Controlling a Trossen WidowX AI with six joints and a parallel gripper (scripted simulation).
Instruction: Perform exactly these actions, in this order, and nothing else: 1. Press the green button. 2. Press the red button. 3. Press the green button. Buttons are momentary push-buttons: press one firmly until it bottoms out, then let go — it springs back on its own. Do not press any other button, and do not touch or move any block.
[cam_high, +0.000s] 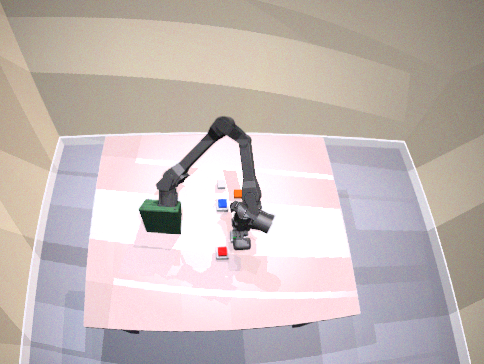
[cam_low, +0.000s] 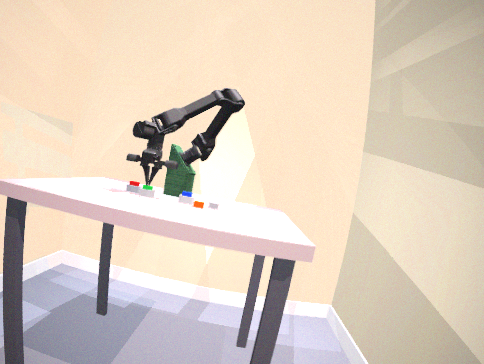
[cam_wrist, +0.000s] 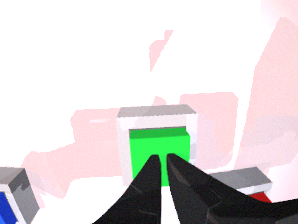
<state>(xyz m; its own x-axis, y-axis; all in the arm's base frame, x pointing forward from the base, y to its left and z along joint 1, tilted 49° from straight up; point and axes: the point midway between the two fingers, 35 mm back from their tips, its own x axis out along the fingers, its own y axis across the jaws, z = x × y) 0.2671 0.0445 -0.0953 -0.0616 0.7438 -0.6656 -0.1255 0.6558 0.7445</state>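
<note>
Right now my gripper tip is 1 cm above the green button. Round my gripper tip: blue button: 7 cm behind, 13 cm to the left, 1 cm below; red button: 6 cm behind, 8 cm to the right, 1 cm below.
</note>
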